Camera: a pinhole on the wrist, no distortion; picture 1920 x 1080 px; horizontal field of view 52.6 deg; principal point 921.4 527.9 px. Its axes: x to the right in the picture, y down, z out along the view. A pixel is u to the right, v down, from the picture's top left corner.
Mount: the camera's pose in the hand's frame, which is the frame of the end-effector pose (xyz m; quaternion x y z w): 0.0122 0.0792 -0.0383 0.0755 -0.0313 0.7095 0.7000
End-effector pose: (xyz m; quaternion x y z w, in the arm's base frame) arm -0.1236 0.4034 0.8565 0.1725 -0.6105 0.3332 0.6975
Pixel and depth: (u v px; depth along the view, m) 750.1 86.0 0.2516
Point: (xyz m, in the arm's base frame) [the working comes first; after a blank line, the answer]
In the camera's frame: -0.0222 -0.0572 0.2516

-0.2843 0.3084 0.9753
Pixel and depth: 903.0 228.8 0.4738
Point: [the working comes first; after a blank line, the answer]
In the camera's frame: -0.0045 -0.0730 0.4738

-0.4356 0.1617 1.0496
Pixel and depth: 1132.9 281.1 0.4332
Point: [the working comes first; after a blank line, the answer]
In the camera's frame: 0.0472 -0.0550 0.4332

-0.4517 0.2174 1.0139
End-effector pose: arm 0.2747 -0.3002 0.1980 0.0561 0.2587 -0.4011 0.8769
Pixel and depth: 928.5 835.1 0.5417
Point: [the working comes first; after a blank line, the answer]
In the camera's frame: 0.0020 0.0857 0.5417

0.4573 -0.4285 0.6490
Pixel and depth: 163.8 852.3 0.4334
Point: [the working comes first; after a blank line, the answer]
In the camera's frame: -0.1690 0.0724 0.4334

0.2953 -0.4955 0.5470
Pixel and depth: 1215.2 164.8 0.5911
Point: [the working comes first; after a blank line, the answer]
In the camera's frame: 0.0894 -0.1105 0.5911

0.6460 -0.5220 0.5841
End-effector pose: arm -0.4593 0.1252 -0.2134 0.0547 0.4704 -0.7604 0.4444
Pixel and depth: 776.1 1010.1 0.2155
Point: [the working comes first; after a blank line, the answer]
In the camera's frame: -0.0161 0.0535 0.2155

-0.3624 0.0036 -0.1230
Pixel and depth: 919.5 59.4 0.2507
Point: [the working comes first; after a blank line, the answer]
In the camera's frame: -0.0002 -0.0605 0.2507

-0.4126 -0.0938 -0.1728
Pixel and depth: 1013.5 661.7 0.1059
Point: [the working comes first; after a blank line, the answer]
In the camera's frame: 0.0050 0.0073 0.1059

-0.3941 0.0554 -0.2275
